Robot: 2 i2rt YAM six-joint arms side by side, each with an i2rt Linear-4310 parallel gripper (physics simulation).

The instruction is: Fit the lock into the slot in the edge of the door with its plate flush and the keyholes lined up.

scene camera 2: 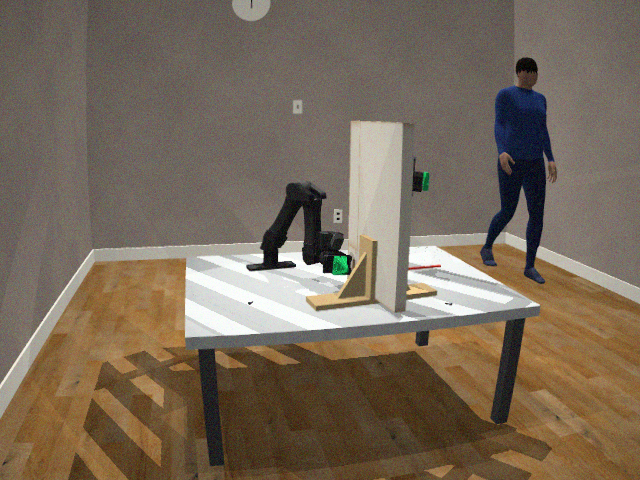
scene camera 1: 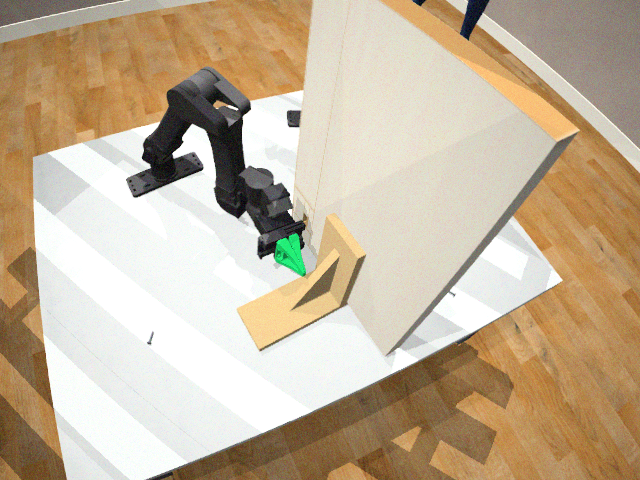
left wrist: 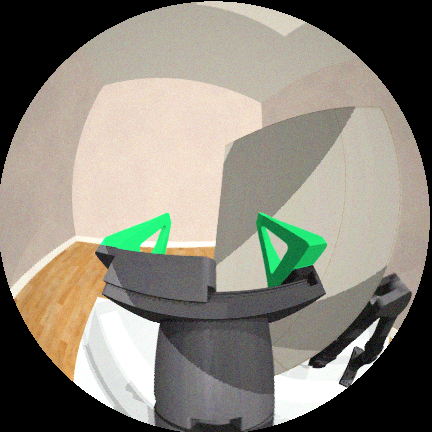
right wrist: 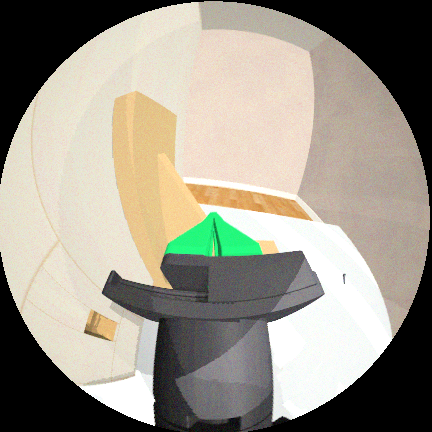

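Observation:
The pale door stands upright on the table. A small opening with wood-coloured inner walls shows low in its face. The lock cannot be made out in any view, and the slot in the door's edge cannot be made out clearly. My right gripper is shut with its green fingertips together and no object visible between them, low beside the door near the wooden support. My left gripper is open and empty, high on the door's other side.
A wooden support braces the door; another foot shows behind it. Screws lie on the table. A red rod lies beyond the door. A person stands behind the table.

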